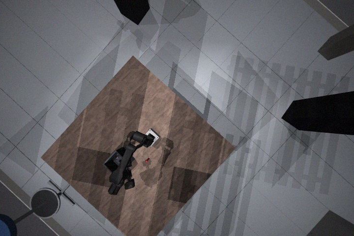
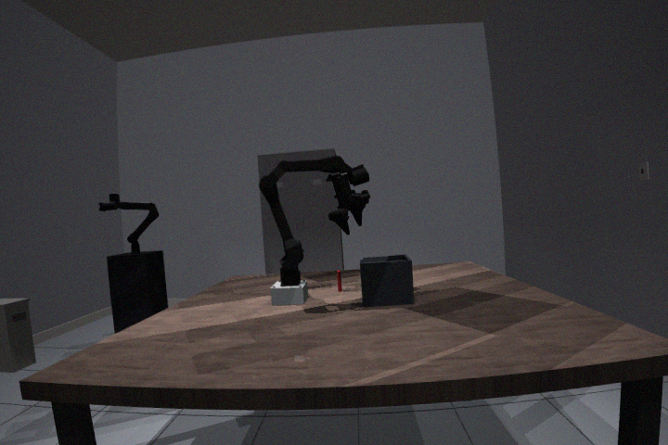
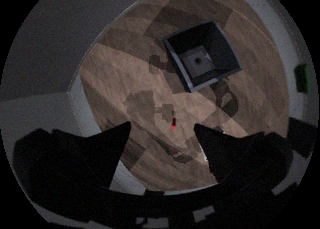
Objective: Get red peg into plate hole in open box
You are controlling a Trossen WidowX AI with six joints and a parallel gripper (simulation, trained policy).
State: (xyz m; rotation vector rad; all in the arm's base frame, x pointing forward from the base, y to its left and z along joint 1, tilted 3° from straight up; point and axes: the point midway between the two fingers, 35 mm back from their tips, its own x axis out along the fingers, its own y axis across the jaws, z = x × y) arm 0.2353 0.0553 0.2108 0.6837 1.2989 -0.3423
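My gripper tip is 190 mm above the red peg, 70 mm past it and 40 mm to the right of it.
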